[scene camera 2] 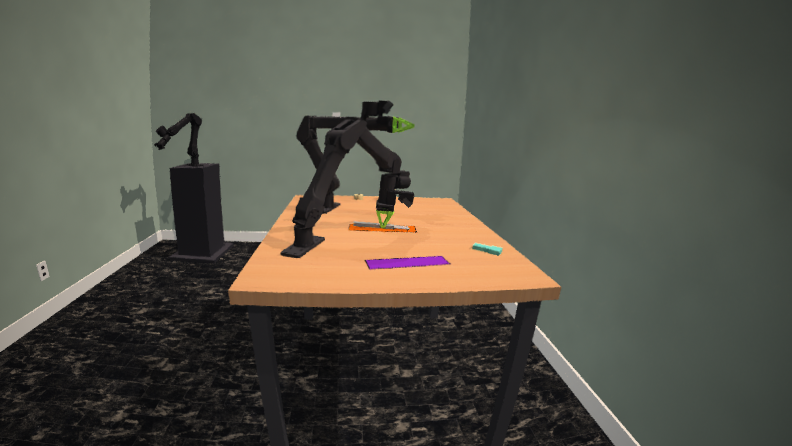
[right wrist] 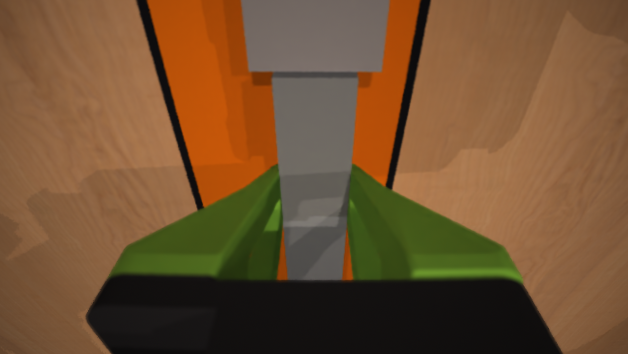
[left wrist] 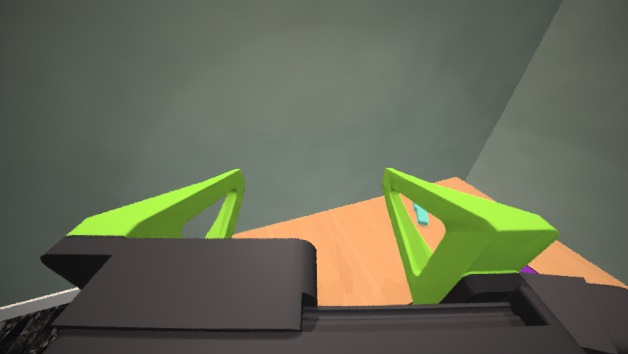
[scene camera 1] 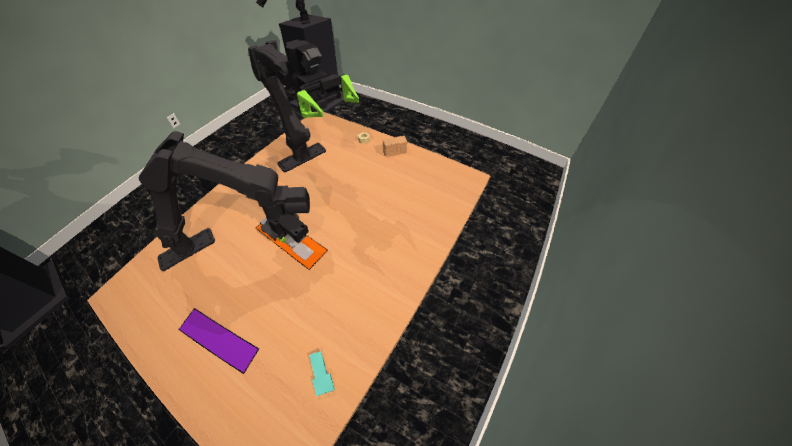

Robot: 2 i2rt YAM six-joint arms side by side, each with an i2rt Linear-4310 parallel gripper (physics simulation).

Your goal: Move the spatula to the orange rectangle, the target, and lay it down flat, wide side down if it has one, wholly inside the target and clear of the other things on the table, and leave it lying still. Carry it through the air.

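Frame: origin at the left arm's base, x left, y back, z up, level; metres.
Where they show: left gripper, fingertip midpoint: (scene camera 2: 412, 125) (left wrist: 313, 176) (scene camera 1: 341, 107); right gripper, fingertip midpoint: (scene camera 2: 382, 227) (right wrist: 315, 177) (scene camera 1: 286, 239); left arm's base, link origin: (scene camera 2: 327, 208) (scene camera 1: 302, 157); right arm's base, link origin: (scene camera 2: 304, 247) (scene camera 1: 186, 249).
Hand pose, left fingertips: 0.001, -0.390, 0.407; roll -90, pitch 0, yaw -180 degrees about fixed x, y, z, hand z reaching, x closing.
Things, the pixels of their top centre, and the offset from my left fingertips, as dx, dy, dz. "pt": a spot on its surface instead.
- grey spatula, top centre: (right wrist: 316, 221) (scene camera 1: 284, 235) (scene camera 2: 381, 222) -0.236, +0.062, -0.381
- orange target, surface spot: (scene camera 1: 318, 253) pt -0.179, -0.048, -0.406
- purple rectangle, surface spot: (scene camera 2: 407, 262) (scene camera 1: 215, 339) pt -0.556, -0.099, -0.406
- turquoise paddle-shaped thing, top centre: (scene camera 1: 319, 372) (scene camera 2: 487, 246) (left wrist: 422, 210) -0.362, -0.347, -0.392
- pale ring-like nut, top centre: (scene camera 1: 363, 135) +0.262, +0.316, -0.382
- brown block, top centre: (scene camera 1: 395, 140) +0.313, +0.170, -0.347
The grey spatula (scene camera 1: 303, 250) (scene camera 2: 401, 227) (right wrist: 315, 125) is level, blade toward the lower right in scene camera 1. It is at or very slightly above the orange target (scene camera 1: 318, 253) (scene camera 2: 352, 227) (right wrist: 200, 100); I cannot tell whether it touches. The blade is over the orange, with orange on both sides. The handle end is near the target's upper-left end, partly hidden by the arm. My right gripper (scene camera 1: 282, 239) (scene camera 2: 382, 226) (right wrist: 315, 177) is shut on the spatula's handle. My left gripper (scene camera 1: 336, 108) (scene camera 2: 412, 125) (left wrist: 313, 176) is open and empty, high above the table's far end.
A purple rectangle (scene camera 1: 218, 340) (scene camera 2: 407, 262) and a turquoise paddle-shaped thing (scene camera 1: 321, 373) (scene camera 2: 487, 249) (left wrist: 422, 215) lie in the lower part of scene camera 1. A pale ring-like nut (scene camera 1: 363, 141) and a brown block (scene camera 1: 395, 146) are near the far edge.
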